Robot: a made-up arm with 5 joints. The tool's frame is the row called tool. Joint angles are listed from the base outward.
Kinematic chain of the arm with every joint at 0, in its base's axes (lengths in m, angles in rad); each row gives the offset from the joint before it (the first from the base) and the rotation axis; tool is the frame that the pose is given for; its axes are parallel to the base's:
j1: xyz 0 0 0.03 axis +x
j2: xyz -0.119 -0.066 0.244 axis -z
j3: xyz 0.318 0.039 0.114 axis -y
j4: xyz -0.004 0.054 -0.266 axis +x
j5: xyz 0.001 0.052 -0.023 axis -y
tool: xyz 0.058 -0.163 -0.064
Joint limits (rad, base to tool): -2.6..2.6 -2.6..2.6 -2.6..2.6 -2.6..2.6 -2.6..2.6
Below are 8 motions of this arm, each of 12 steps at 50 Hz.
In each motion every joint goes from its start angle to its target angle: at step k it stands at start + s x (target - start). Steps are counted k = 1, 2, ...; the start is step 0. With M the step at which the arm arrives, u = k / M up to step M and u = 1 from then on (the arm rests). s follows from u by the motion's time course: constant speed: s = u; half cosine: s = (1 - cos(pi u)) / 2; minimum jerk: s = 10 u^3 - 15 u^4 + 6 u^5.
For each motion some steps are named. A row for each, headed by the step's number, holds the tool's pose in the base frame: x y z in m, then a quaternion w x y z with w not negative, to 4 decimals.
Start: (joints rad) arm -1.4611 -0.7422 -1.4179 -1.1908 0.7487
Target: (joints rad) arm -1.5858 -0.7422 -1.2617 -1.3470 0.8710
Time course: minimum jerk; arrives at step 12
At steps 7, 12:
7: -0.0143 0.2378 -0.0475 0.1443 -0.6120 0.5932 0.5026
12: -0.0129 0.2278 -0.0712 0.1232 -0.6038 0.5831 0.5294

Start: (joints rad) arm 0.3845 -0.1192 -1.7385 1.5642 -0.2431
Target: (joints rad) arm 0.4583 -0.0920 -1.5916 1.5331 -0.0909
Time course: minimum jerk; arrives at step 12
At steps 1, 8, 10, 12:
1: -0.2020 -0.0357 0.4291 0.3175 0.5514 0.6984 -0.3276
8: -0.2003 -0.0424 0.3762 0.3665 0.5764 0.6593 -0.3141
10: -0.1990 -0.0431 0.3645 0.3767 0.5822 0.6495 -0.3119
12: -0.1987 -0.0432 0.3621 0.3787 0.5834 0.6474 -0.3115

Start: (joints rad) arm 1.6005 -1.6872 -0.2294 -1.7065 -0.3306
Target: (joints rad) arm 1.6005 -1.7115 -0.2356 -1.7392 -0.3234
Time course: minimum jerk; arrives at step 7
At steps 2, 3, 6, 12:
2: -0.1640 -0.2201 0.2704 0.7670 -0.1227 -0.6298 -0.0074
3: -0.1666 -0.2207 0.2701 0.7643 -0.1253 -0.6325 -0.0104
6: -0.1739 -0.2222 0.2691 0.7567 -0.1321 -0.6401 -0.0187
12: -0.1742 -0.2222 0.2691 0.7564 -0.1323 -0.6404 -0.0190

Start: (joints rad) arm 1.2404 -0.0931 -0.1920 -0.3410 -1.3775
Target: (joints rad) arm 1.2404 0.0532 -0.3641 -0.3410 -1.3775
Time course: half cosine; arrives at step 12
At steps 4, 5, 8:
4: 0.0744 -0.0918 -0.0417 0.6516 0.2654 0.6174 0.3519
5: 0.0677 -0.0956 -0.0442 0.6420 0.2648 0.6269 0.3530
8: 0.0467 -0.1076 -0.0507 0.6107 0.2637 0.6559 0.3567

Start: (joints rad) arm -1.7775 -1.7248 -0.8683 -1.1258 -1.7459
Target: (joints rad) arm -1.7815 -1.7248 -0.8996 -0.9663 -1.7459
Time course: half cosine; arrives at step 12
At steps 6, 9, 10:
6: -0.1141 0.2711 -0.0762 0.5343 0.8206 -0.1502 0.1365
9: -0.1099 0.2702 -0.0710 0.5392 0.8103 -0.1719 0.1519
10: -0.1091 0.2701 -0.0697 0.5403 0.8079 -0.1767 0.1554

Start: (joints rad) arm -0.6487 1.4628 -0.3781 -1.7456 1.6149
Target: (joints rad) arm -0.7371 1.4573 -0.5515 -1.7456 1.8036
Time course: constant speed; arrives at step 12
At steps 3, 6, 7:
3: 0.0653 -0.1580 0.3927 0.6077 -0.7808 0.0282 0.1422
6: 0.0672 -0.1404 0.3905 0.6165 -0.7704 0.0143 0.1619
7: 0.0677 -0.1345 0.3898 0.6193 -0.7669 0.0096 0.1683

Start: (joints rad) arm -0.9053 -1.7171 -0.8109 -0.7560 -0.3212
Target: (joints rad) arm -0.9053 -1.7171 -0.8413 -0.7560 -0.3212
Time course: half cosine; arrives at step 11
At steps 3, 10, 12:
3: -0.0833 0.1756 0.0556 0.1308 -0.7449 0.3357 0.5616
10: -0.0826 0.1759 0.0621 0.1213 -0.7475 0.3413 0.5568
12: -0.0826 0.1759 0.0622 0.1211 -0.7476 0.3414 0.5567

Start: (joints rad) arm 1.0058 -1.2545 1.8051 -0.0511 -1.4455
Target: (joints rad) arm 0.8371 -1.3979 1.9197 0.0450 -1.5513
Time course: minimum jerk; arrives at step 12
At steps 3, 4, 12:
3: 0.1009 -0.0087 0.7167 0.6571 0.4760 -0.3951 0.4308
4: 0.0904 0.0028 0.7220 0.6542 0.4677 -0.3957 0.4435
12: 0.0107 0.0881 0.7502 0.6276 0.4051 -0.3942 0.5354

